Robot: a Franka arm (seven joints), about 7 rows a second.
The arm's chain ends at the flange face. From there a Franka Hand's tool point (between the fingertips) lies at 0.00 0.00 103.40 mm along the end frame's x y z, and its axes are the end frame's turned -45 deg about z.
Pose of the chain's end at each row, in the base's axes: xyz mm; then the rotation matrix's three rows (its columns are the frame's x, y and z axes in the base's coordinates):
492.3, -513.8, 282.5; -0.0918, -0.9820, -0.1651; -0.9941, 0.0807, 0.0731; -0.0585, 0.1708, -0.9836
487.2, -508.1, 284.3; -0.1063, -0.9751, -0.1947; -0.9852, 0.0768, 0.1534; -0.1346, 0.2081, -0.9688
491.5, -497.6, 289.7; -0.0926, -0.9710, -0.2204; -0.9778, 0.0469, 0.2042; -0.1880, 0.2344, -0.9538
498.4, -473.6, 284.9; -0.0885, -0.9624, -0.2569; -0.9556, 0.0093, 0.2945; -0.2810, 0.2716, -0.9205
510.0, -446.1, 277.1; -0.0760, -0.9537, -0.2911; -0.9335, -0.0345, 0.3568; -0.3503, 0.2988, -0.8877
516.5, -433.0, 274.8; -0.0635, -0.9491, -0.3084; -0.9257, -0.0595, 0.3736; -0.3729, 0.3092, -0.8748
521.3, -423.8, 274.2; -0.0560, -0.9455, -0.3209; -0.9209, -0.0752, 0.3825; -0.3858, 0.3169, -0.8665
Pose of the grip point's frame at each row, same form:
475.2, -506.2, 180.8; 0.6295, -0.7593, -0.1651; -0.7600, -0.6459, 0.0731; -0.1621, 0.0794, -0.9836
467.1, -492.2, 184.1; 0.6143, -0.7647, -0.1947; -0.7509, -0.6423, 0.1534; -0.2423, 0.0520, -0.9688
468.7, -476.5, 191.1; 0.6211, -0.7521, -0.2204; -0.7246, -0.6582, 0.2042; -0.2987, 0.0328, -0.9538
471.8, -443.1, 189.7; 0.6179, -0.7431, -0.2569; -0.6823, -0.6691, 0.2945; -0.3907, -0.0066, -0.9205
479.9, -409.2, 185.3; 0.6206, -0.7281, -0.2911; -0.6357, -0.6845, 0.3568; -0.4590, -0.0364, -0.8877
484.6, -394.4, 184.3; 0.6262, -0.7160, -0.3084; -0.6125, -0.6966, 0.3736; -0.4823, -0.0450, -0.8748
488.1, -384.2, 184.6; 0.6290, -0.7082, -0.3209; -0.5980, -0.7043, 0.3825; -0.4969, -0.0487, -0.8665

